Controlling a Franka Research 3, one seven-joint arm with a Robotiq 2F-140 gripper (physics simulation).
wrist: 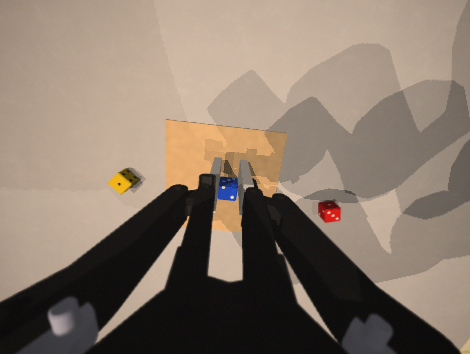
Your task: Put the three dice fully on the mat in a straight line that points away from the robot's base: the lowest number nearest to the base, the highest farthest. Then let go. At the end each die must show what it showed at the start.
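Observation:
My gripper (229, 170) is shut on the blue die (228, 189), with a finger on either side of it. The die's larger visible face shows two white pips. The die appears over the middle of the orange mat (180, 142); shadows on the mat suggest it is held above the surface, but the height is hard to judge. The yellow die (121, 181) lies on the table left of the mat, turned at an angle, with one pip on its brighter face. The red die (329, 212) lies right of the mat, with a diagonal row of three pips on its brighter face. The fingers hide part of the mat.
The beige table (90, 75) surrounds the mat. Large grey shadows fall across the table on the right and over part of the mat. The gripper's dark linkages cover the lower part of the view. A small yellowish patch shows at the bottom right corner.

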